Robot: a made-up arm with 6 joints. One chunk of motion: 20 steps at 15 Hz.
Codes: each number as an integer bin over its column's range. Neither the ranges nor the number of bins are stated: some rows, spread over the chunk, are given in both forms.
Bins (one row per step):
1: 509 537 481 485 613 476
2: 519 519 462 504 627 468
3: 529 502 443 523 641 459
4: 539 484 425 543 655 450
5: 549 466 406 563 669 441
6: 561 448 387 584 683 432
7: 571 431 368 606 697 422
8: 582 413 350 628 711 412
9: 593 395 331 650 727 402
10: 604 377 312 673 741 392
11: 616 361 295 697 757 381
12: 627 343 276 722 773 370
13: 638 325 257 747 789 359
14: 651 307 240 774 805 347
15: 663 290 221 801 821 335
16: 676 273 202 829 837 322
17: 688 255 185 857 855 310
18: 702 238 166 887 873 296
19: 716 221 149 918 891 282
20: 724 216 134 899 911 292
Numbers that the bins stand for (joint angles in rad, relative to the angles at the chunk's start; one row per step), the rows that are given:
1: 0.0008 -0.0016 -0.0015 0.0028 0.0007 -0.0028
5: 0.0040 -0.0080 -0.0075 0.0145 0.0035 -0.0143
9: 0.0075 -0.0144 -0.0135 0.0276 0.0064 -0.0272
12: 0.0102 -0.0191 -0.0179 0.0384 0.0087 -0.0378
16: 0.0141 -0.0254 -0.0238 0.0545 0.0119 -0.0536
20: 0.0180 -0.0305 -0.0293 0.0650 0.0156 -0.0635
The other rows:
2: 0.0016 -0.0032 -0.0030 0.0057 0.0014 -0.0054
3: 0.0024 -0.0048 -0.0045 0.0085 0.0021 -0.0084
4: 0.0032 -0.0064 -0.0060 0.0115 0.0028 -0.0114
6: 0.0049 -0.0096 -0.0090 0.0177 0.0042 -0.0173
7: 0.0057 -0.0112 -0.0105 0.0210 0.0049 -0.0206
8: 0.0066 -0.0128 -0.0120 0.0243 0.0056 -0.0239
10: 0.0084 -0.0160 -0.0150 0.0311 0.0071 -0.0305
11: 0.0093 -0.0175 -0.0164 0.0347 0.0079 -0.0341
13: 0.0111 -0.0207 -0.0194 0.0422 0.0095 -0.0414
14: 0.0121 -0.0223 -0.0208 0.0462 0.0103 -0.0454
15: 0.0131 -0.0239 -0.0223 0.0503 0.0111 -0.0493
17: 0.0151 -0.0270 -0.0252 0.0587 0.0128 -0.0576
18: 0.0162 -0.0286 -0.0267 0.0632 0.0137 -0.0622
19: 0.0173 -0.0301 -0.0281 0.0678 0.0146 -0.0668

